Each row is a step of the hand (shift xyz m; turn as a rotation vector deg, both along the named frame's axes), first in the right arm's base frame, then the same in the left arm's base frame.
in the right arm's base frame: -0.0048 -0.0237 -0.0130 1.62 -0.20 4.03
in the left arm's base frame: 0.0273 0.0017 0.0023 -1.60 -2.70 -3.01
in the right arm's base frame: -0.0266 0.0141 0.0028 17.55 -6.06 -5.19
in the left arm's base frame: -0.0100 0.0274 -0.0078 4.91 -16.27 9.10
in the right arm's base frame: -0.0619 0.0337 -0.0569 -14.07 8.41 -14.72
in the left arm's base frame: 0.0003 0.0823 0.0377 0.06 19.43 10.38
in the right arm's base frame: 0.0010 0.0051 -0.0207 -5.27 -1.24 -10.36
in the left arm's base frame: 0.0031 0.0064 0.0201 5.88 7.49 6.78
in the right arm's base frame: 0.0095 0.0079 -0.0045 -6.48 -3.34 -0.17
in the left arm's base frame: -0.0069 -0.0053 0.0099 4.07 5.10 -3.25
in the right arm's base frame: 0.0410 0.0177 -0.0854 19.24 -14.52 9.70
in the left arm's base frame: 0.0105 -0.0083 0.0954 6.66 -24.39 -5.97
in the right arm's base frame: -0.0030 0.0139 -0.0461 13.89 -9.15 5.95
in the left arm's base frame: 0.0054 0.0198 0.0437 4.00 -16.95 -2.97
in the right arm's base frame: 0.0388 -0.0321 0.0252 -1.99 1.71 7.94
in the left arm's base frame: 0.0138 -0.0516 -0.0179 -4.31 0.01 -7.17
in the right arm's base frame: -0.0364 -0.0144 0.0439 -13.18 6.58 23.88
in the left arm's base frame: 0.0017 0.0169 -0.0563 -13.19 7.02 -23.75
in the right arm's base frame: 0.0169 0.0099 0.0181 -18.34 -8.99 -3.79
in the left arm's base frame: -0.0185 -0.0181 -0.0066 12.37 15.51 -6.16
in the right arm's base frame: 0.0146 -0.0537 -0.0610 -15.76 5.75 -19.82
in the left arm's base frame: 0.0702 -0.0104 0.0423 4.69 21.73 13.41
